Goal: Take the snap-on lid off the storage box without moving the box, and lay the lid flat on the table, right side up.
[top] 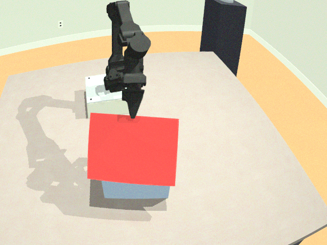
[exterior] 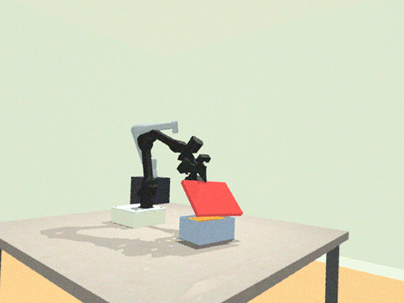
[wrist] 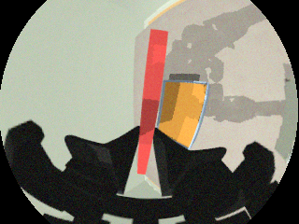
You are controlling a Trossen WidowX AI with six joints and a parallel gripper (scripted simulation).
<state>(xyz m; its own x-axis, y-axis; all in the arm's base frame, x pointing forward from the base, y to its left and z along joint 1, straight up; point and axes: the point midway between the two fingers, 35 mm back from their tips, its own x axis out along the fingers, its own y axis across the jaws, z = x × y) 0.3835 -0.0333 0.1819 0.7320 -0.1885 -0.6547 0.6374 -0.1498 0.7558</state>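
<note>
My gripper tip is 6 cm short of the red lid, 2 cm to the left of it and 5 cm above it. The rest, counted from my gripper tip: storage box 2 cm ahead, 19 cm below.
</note>
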